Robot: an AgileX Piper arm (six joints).
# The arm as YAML. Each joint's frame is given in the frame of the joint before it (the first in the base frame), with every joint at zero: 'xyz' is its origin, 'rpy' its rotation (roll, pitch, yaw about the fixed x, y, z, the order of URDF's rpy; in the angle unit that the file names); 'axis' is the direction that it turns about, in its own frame. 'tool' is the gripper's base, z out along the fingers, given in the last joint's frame.
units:
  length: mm
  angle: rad
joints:
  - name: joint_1
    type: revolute
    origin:
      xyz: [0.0, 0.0, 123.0]
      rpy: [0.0, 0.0, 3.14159]
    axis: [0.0, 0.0, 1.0]
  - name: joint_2
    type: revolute
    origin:
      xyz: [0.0, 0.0, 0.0]
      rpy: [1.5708, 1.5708, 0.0]
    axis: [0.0, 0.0, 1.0]
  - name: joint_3
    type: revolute
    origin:
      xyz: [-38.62, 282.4, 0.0]
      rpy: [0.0, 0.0, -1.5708]
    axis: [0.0, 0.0, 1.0]
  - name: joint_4
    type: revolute
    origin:
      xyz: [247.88, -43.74, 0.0]
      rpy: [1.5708, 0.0, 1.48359]
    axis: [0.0, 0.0, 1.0]
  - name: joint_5
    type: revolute
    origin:
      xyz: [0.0, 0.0, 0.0]
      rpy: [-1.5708, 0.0, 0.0]
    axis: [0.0, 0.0, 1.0]
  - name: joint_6
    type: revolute
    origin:
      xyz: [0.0, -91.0, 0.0]
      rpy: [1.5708, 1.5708, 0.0]
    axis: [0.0, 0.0, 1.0]
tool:
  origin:
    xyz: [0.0, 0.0, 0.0]
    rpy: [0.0, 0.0, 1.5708]
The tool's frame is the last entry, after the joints.
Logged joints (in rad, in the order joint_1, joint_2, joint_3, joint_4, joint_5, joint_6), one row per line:
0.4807, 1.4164, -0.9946, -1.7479, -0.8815, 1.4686
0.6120, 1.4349, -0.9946, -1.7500, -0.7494, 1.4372
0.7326, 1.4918, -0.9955, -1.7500, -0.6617, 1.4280
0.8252, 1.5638, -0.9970, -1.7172, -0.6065, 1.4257
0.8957, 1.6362, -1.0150, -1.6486, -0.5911, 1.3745
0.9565, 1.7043, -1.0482, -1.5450, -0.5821, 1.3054
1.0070, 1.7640, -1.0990, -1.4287, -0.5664, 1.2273
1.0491, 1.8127, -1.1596, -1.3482, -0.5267, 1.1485
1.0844, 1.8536, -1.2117, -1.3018, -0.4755, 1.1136
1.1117, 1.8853, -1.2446, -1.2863, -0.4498, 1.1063
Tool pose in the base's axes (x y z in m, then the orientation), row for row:
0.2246, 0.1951, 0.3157, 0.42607, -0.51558, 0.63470, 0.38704
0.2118, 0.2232, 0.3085, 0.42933, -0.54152, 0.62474, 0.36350
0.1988, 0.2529, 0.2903, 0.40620, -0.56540, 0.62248, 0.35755
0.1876, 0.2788, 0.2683, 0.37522, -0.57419, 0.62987, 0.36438
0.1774, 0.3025, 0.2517, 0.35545, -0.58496, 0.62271, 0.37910
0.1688, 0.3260, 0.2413, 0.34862, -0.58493, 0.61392, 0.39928
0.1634, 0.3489, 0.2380, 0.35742, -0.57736, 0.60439, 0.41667
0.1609, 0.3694, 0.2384, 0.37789, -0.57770, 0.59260, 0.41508
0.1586, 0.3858, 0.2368, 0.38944, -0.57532, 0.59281, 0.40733
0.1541, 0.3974, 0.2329, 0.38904, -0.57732, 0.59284, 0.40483
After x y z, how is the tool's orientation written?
As a quaternion, w x y z.
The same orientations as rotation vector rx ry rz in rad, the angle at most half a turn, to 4 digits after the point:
-1.2887, 1.5865, 0.9674
-1.3515, 1.5592, 0.9072
-1.4262, 1.5702, 0.9019
-1.4695, 1.6120, 0.9326
-1.5112, 1.6088, 0.9794
-1.5161, 1.5913, 1.0349
-1.4902, 1.5600, 1.0755
-1.4767, 1.5147, 1.0610
-1.4626, 1.5071, 1.0355
-1.4680, 1.5074, 1.0294

